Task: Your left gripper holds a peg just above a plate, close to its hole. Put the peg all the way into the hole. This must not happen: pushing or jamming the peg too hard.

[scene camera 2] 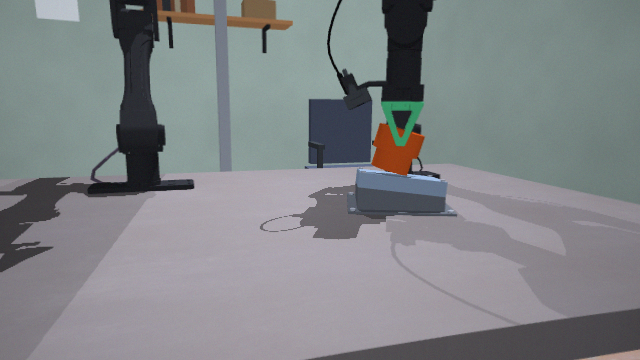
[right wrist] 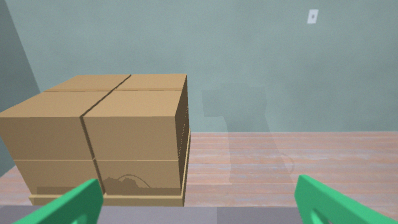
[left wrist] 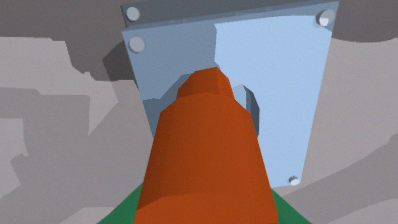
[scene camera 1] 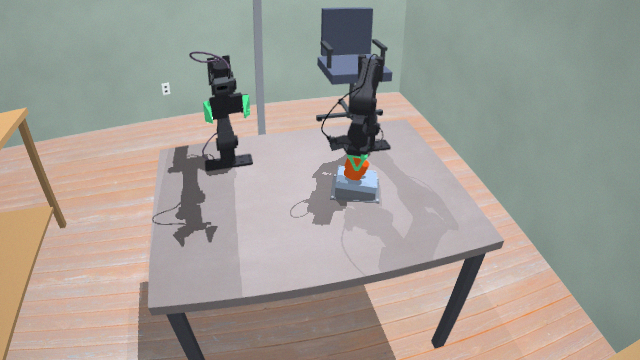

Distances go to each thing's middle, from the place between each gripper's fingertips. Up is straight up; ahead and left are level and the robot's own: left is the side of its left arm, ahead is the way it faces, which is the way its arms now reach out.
I see my left gripper (scene camera 2: 400, 145) 8 cm above the light blue plate (scene camera 2: 416, 184), 2 cm past it and 1 cm to the right of it. Round my left hand: orange peg (scene camera 2: 397, 159): 2 cm below, 1 cm to the right.
My right gripper (scene camera 1: 228, 119) is now 100 mm past the orange peg, 420 mm to the right of it and 300 mm above it. Round my right hand: light blue plate: 110 mm behind, 440 mm to the left, 360 mm below.
